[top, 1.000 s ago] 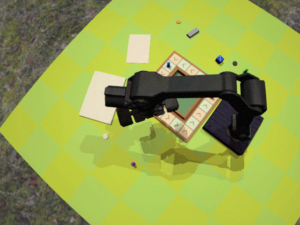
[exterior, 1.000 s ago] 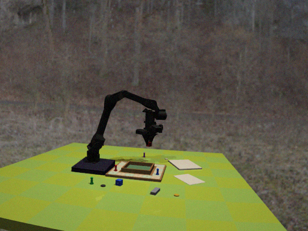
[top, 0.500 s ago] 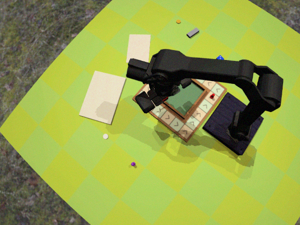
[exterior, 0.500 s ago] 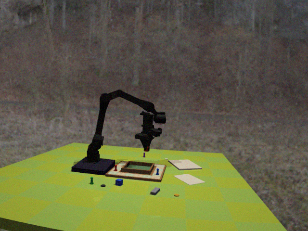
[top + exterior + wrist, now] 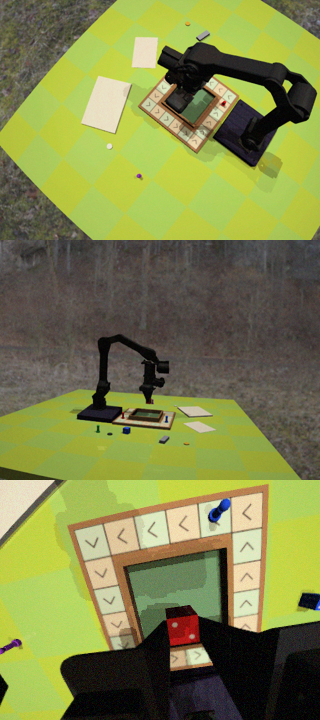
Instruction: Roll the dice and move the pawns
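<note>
My gripper tip is 250 mm to the left of the blue die, 80 mm above it and 10 mm past it. Also, from my gripper tip: blue pawn (120 mm ahead, 70 mm below, 60 mm to the right); green tray (90 mm below, 10 mm to the right); red die (right at my gripper tip).
</note>
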